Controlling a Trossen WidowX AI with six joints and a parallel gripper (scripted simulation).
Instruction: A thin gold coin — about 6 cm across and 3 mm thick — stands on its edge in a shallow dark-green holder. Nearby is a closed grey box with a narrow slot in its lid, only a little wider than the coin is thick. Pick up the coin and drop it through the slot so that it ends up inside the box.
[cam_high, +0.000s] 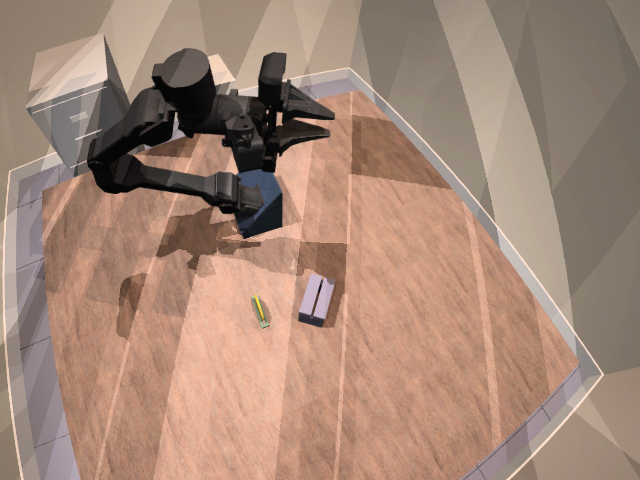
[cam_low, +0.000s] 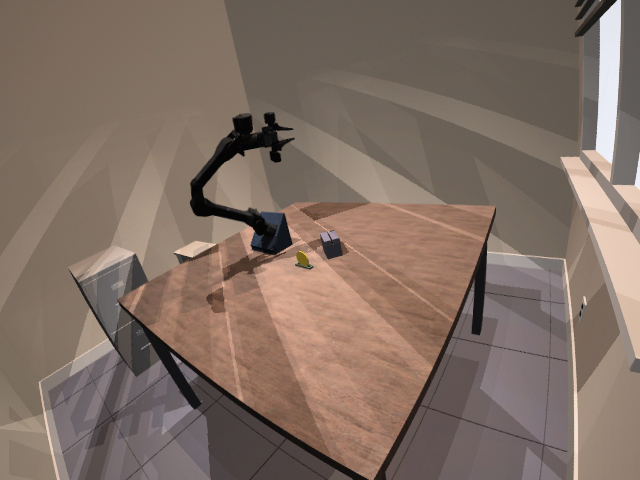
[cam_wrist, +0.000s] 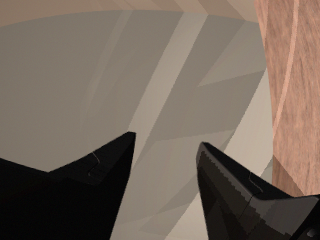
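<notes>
Right now my gripper tip is 450 mm above the gold coin, 150 mm to the left of it and 60 mm short of it.
</notes>
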